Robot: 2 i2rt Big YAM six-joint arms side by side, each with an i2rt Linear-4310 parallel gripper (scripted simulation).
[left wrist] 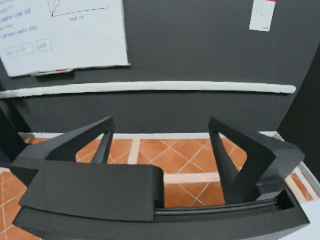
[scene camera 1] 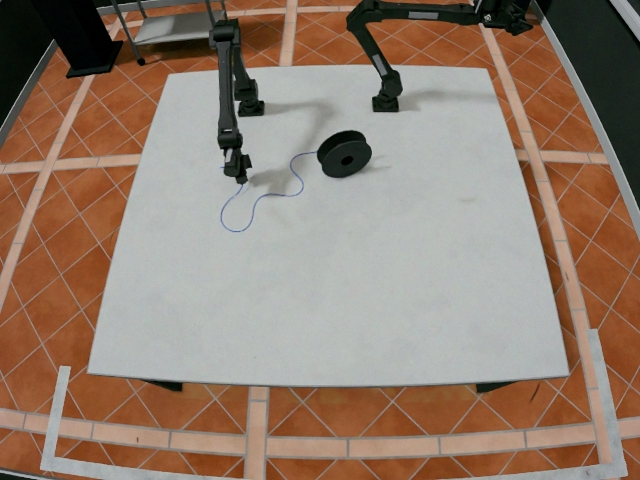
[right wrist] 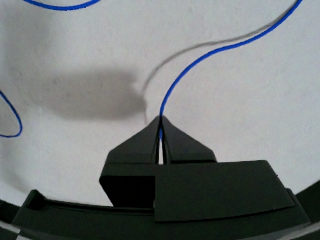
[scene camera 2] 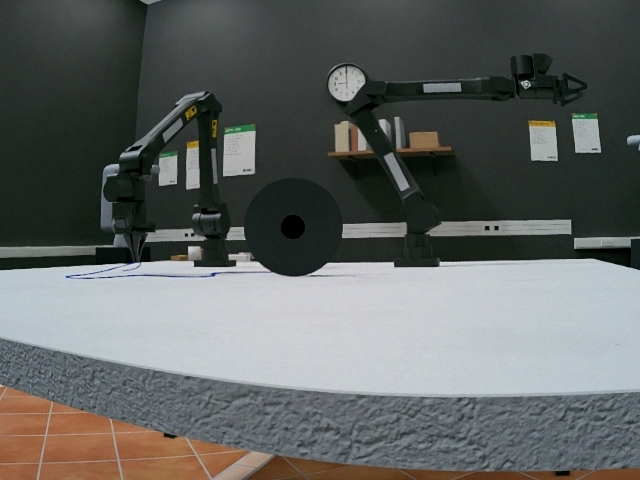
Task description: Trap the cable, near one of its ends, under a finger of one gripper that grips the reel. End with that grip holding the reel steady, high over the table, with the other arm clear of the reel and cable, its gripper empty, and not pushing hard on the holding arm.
Scene:
A black reel shows in scene camera 1 and in scene camera 2; in the left wrist view it is out of frame, in the right wrist view it is out of frame. The same spot on the black reel: (scene camera 1: 353, 153) is (scene camera 2: 304, 211).

